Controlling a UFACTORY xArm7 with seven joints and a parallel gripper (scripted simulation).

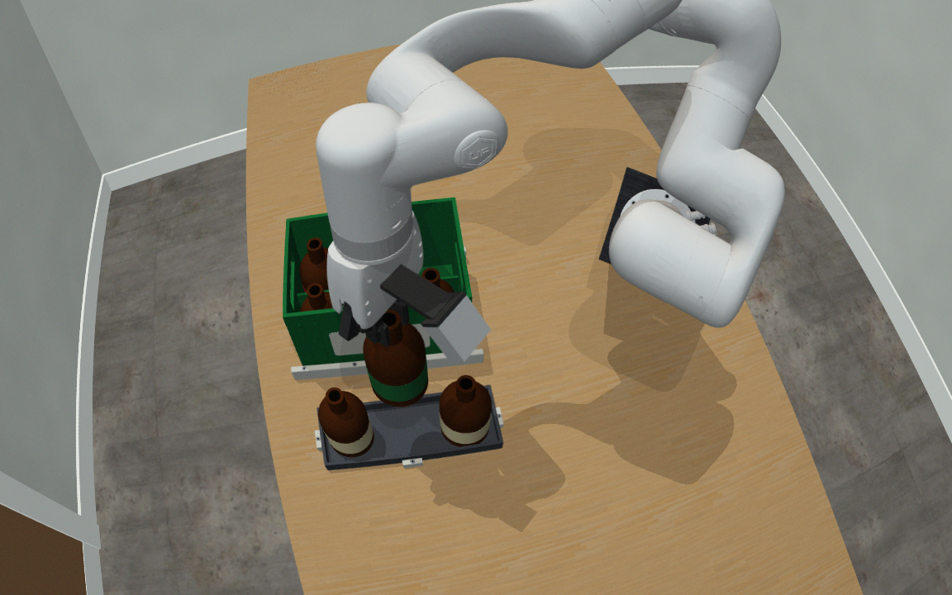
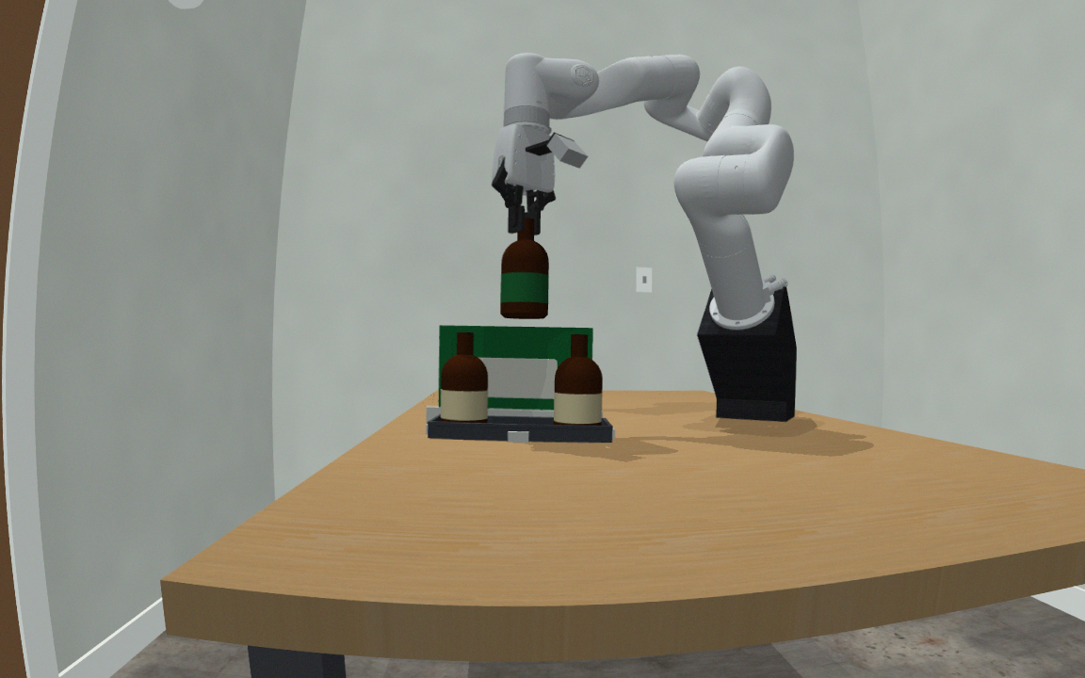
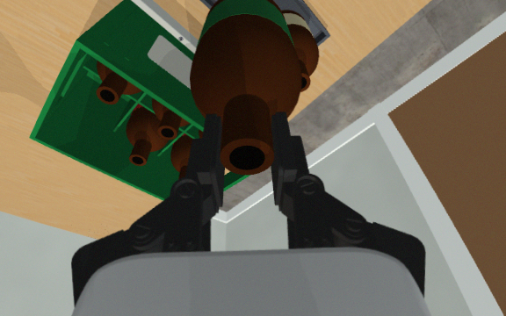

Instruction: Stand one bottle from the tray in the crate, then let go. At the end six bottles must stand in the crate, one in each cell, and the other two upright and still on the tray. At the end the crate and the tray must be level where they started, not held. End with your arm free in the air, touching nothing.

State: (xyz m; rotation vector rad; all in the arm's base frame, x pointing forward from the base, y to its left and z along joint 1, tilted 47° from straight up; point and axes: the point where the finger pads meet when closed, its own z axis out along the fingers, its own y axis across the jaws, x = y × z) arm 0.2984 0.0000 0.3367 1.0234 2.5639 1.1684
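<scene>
Now: the green-label bottle 7 cm below my hand. Round my hand: dark tray (32 cm below); then green crate (25 cm below, 21 cm to the right, 5 cm ahead).
</scene>
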